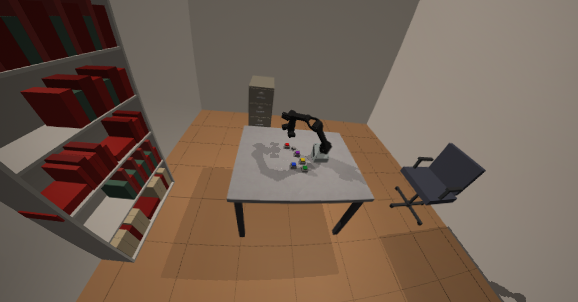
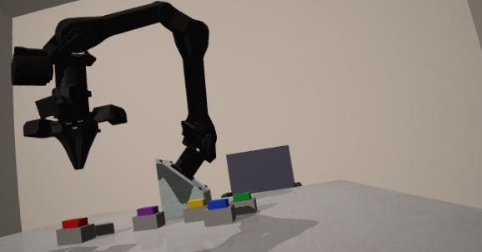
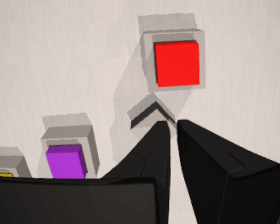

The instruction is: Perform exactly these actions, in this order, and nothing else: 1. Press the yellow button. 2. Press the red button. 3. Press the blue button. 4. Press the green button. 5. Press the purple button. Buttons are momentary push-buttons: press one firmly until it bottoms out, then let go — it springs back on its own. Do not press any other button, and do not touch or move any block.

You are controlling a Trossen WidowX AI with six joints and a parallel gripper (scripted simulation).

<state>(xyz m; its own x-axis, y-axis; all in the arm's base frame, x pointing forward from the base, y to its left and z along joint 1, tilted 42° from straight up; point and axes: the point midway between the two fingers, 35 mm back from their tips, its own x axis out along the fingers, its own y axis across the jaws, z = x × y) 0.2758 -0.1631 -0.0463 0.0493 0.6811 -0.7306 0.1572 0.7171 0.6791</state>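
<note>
My gripper tip is 2 cm to the left of the red button and 9 cm above it. Round my gripper tip: yellow button (9 cm behind, 20 cm to the left, 9 cm below); then small block (6 cm behind, 1 cm to the left, 12 cm below); then purple button (7 cm behind, 10 cm to the left, 9 cm below).
</note>
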